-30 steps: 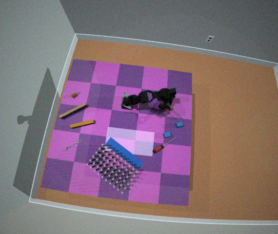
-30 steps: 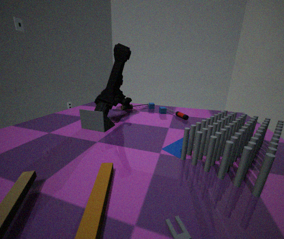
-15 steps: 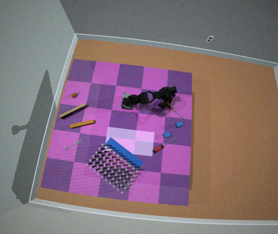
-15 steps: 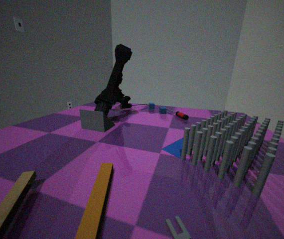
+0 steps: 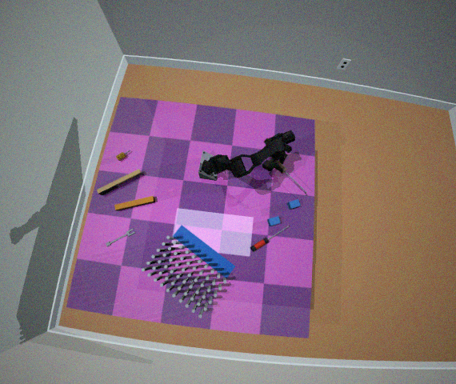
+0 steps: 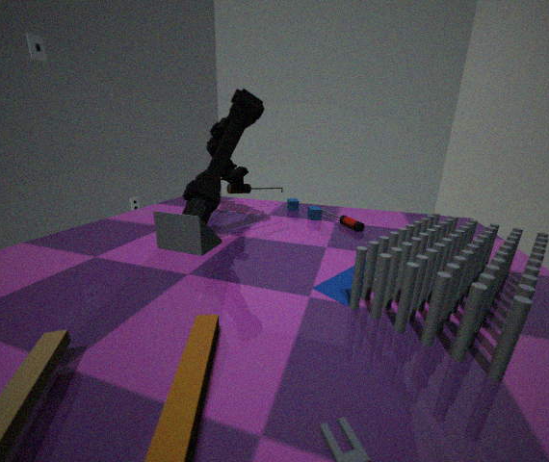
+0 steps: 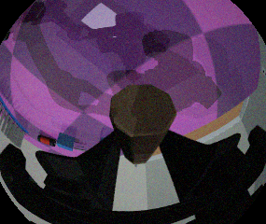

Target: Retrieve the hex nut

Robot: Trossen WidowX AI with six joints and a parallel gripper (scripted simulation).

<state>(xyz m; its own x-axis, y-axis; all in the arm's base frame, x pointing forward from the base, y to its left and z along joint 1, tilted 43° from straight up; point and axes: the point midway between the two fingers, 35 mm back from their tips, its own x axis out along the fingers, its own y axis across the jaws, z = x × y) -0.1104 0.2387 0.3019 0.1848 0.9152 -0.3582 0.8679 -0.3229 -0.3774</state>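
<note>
My gripper tip is now 50 mm short of the hook tool and 90 mm to the right of it. From my gripper tip the other things lie so: yellow tool 150 mm ahead, 920 mm to the right, 70 mm below; orange bar 410 mm ahead, 730 mm to the right, 70 mm below; blue taped strip 550 mm ahead, 290 mm to the right, 80 mm below.
</note>
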